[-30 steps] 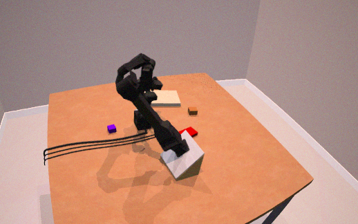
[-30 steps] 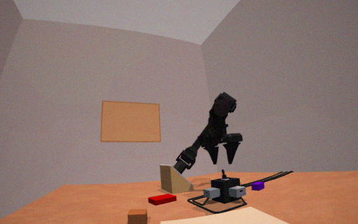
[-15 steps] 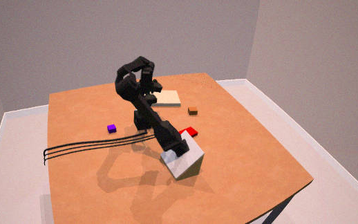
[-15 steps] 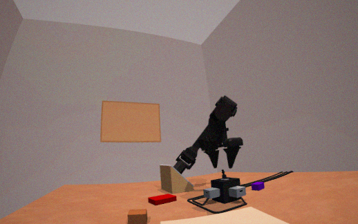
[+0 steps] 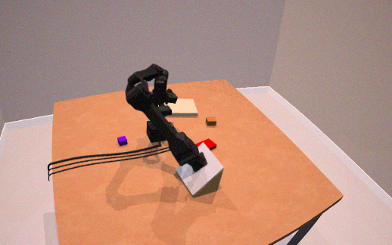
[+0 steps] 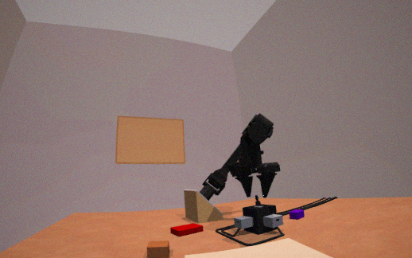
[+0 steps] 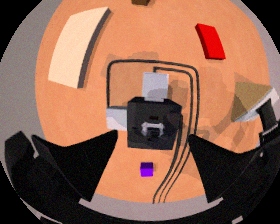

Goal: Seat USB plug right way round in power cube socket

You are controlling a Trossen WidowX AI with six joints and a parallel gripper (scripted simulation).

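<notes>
Right now the USB plug is 1 cm below my gripper tip. Round my gripper tip: USB socket: 1 cm to the left, 4 cm below; then red block: 12 cm behind, 20 cm to the right, 10 cm below; then purple cube: 2 cm behind, 18 cm to the left, 9 cm below.
</notes>
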